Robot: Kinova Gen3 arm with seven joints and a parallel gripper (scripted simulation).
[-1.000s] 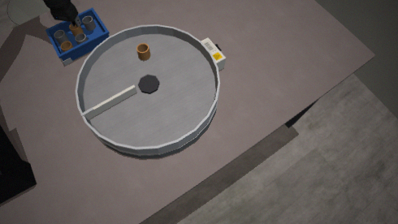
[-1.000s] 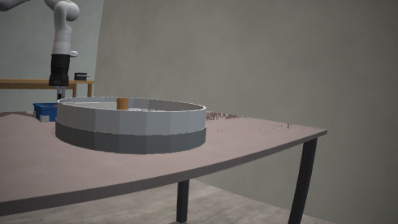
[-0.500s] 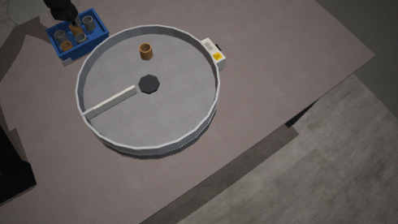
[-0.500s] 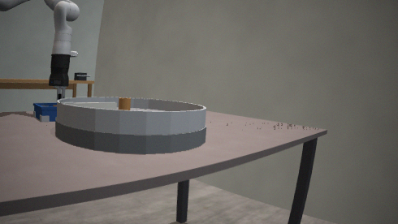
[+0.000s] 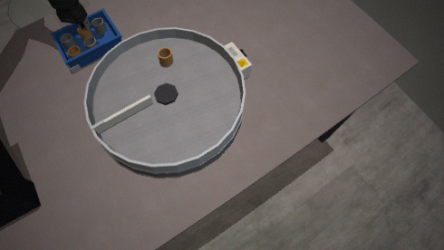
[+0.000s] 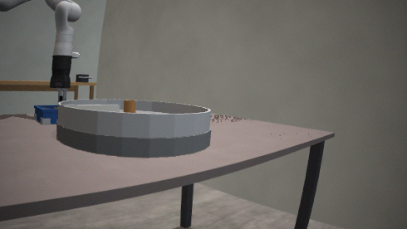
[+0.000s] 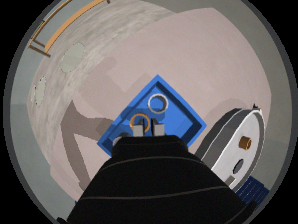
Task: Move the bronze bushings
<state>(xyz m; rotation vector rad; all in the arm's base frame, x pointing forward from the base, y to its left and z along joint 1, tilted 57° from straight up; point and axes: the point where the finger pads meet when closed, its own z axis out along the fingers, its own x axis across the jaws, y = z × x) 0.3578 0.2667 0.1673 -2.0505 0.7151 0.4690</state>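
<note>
Now: the crate 10 mm behind my hand, 20 mm to the right of it and 50 mm below it. Also, from my hand: turntable disc (120 mm ahead, 350 mm to the right, 20 mm below).
</note>
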